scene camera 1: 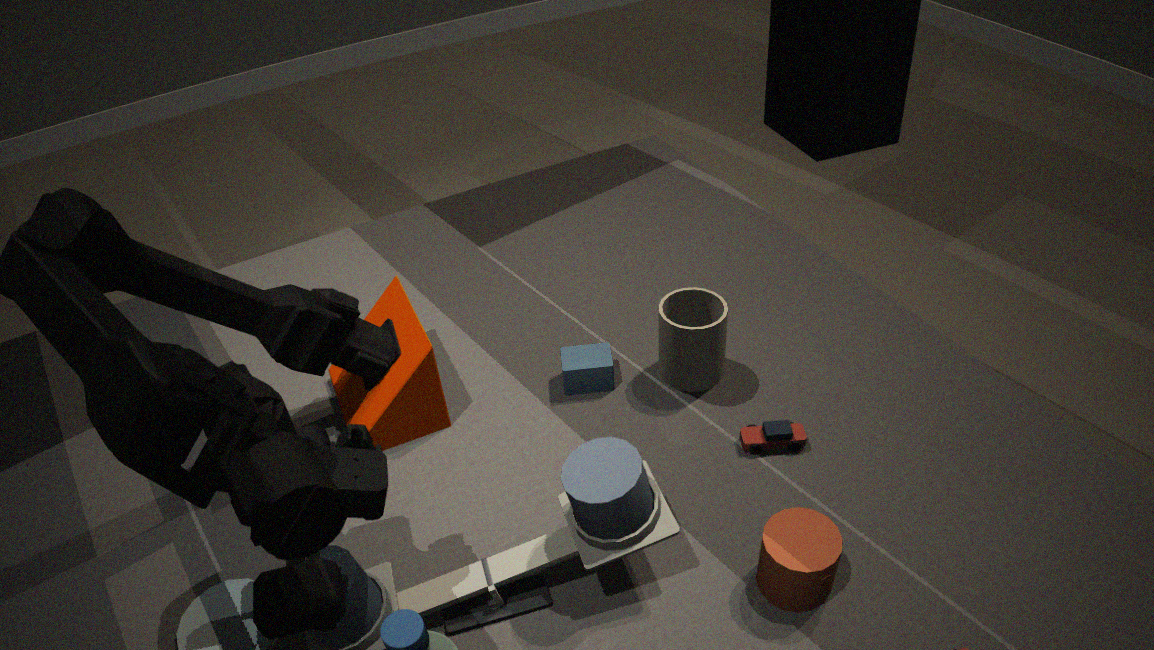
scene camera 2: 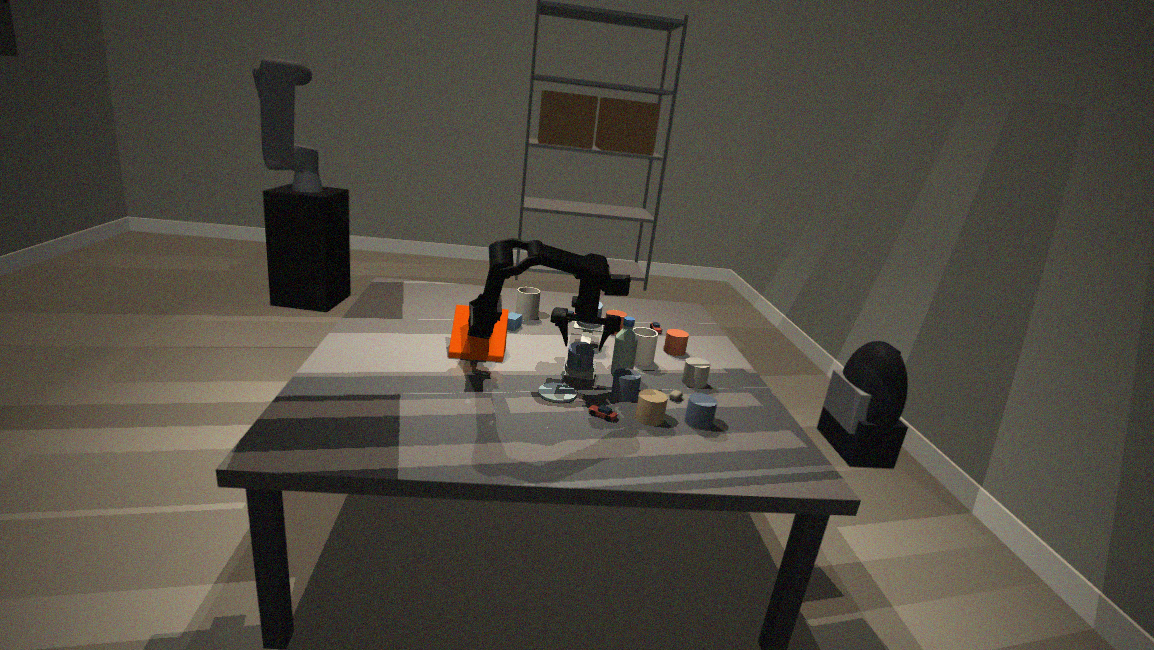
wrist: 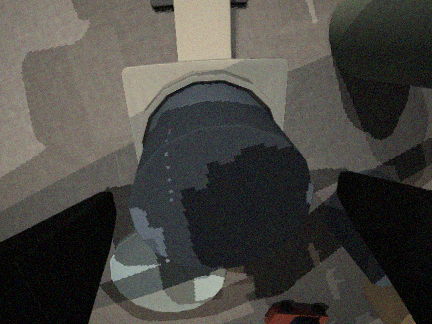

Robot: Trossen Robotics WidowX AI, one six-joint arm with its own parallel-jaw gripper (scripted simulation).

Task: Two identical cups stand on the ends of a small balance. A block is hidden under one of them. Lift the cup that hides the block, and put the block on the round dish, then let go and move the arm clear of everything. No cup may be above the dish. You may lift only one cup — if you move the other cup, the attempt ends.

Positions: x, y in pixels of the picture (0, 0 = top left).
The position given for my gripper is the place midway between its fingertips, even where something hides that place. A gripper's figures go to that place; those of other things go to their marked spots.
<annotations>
My gripper (scene camera 1: 326, 582) is 72 cm from the lens. An orange cylinder (scene camera 1: 801, 548): 73 cm from the lens. A small balance (scene camera 1: 557, 546): 74 cm from the lens.
</annotations>
